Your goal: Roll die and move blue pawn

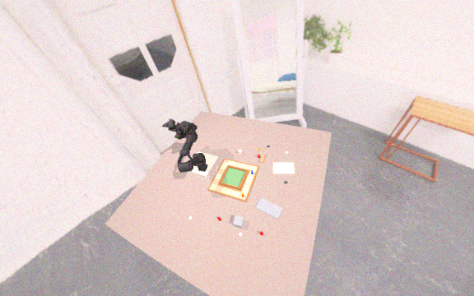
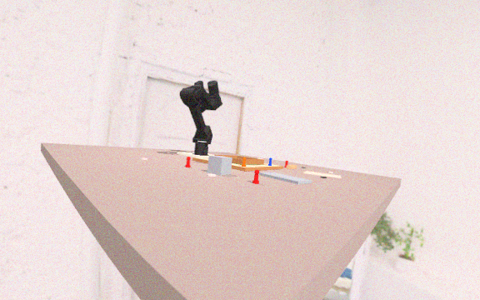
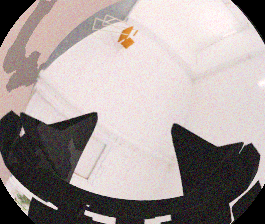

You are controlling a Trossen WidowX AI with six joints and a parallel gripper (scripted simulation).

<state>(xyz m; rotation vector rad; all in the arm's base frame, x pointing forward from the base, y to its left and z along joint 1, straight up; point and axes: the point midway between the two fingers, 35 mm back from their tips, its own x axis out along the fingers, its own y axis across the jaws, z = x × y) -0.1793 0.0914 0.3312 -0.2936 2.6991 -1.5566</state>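
Right now my gripper tip is 47 cm short of the white die, 10 cm to the right of it and 33 cm above it. Round my gripper tip: blue pawn (60 cm ahead, 9 cm to the right, 32 cm below); green tray (48 cm ahead, 14 cm to the right, 34 cm below); orange pawn (57 cm ahead, 27 cm to the right, 32 cm below).
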